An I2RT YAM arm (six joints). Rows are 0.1 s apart.
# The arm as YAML. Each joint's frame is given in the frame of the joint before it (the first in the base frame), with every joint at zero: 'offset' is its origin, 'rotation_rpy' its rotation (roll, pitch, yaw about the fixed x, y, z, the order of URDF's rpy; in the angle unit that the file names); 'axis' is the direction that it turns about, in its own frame. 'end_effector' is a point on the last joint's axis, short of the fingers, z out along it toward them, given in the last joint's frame.
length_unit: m
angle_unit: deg
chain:
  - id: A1
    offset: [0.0, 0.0, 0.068]
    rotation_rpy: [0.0, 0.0, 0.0]
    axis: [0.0, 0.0, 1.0]
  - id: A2
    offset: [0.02, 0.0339, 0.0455]
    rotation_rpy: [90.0, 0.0, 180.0]
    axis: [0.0, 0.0, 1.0]
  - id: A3
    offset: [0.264, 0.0, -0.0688]
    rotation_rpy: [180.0, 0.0, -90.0]
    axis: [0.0, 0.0, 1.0]
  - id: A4
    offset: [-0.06, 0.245, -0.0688]
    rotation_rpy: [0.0, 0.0, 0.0]
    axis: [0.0, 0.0, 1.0]
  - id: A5
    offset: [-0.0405, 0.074, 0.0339]
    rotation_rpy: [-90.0, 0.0, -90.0]
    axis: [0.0, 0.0, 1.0]
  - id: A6
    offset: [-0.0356, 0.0, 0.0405]
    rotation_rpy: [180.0, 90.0, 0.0]
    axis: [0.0, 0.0, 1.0]
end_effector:
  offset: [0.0, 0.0, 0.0]
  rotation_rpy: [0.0, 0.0, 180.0]
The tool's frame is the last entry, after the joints.
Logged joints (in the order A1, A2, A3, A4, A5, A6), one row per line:
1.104, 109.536, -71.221, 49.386, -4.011, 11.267
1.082, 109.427, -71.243, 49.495, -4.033, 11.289
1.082, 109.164, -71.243, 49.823, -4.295, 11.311
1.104, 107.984, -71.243, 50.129, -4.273, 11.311
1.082, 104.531, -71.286, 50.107, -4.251, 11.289
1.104, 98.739, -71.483, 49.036, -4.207, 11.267
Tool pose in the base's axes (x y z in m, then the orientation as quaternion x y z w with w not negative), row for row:
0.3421, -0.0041, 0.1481, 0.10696, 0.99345, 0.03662, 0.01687
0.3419, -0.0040, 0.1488, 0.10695, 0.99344, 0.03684, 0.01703
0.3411, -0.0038, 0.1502, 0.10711, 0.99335, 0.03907, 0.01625
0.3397, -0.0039, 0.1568, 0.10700, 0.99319, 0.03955, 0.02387
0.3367, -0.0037, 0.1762, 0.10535, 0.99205, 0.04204, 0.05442
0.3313, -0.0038, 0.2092, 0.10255, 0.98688, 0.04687, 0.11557
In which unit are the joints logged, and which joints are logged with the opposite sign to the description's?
The joints are logged in degrees. Opposite sign: A1, A3, A4.
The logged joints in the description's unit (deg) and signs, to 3 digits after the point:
-1.104, 109.536, 71.221, -49.386, -4.011, 11.267
-1.082, 109.427, 71.243, -49.495, -4.033, 11.289
-1.082, 109.164, 71.243, -49.823, -4.295, 11.311
-1.104, 107.984, 71.243, -50.129, -4.273, 11.311
-1.082, 104.531, 71.286, -50.107, -4.251, 11.289
-1.104, 98.739, 71.483, -49.036, -4.207, 11.267

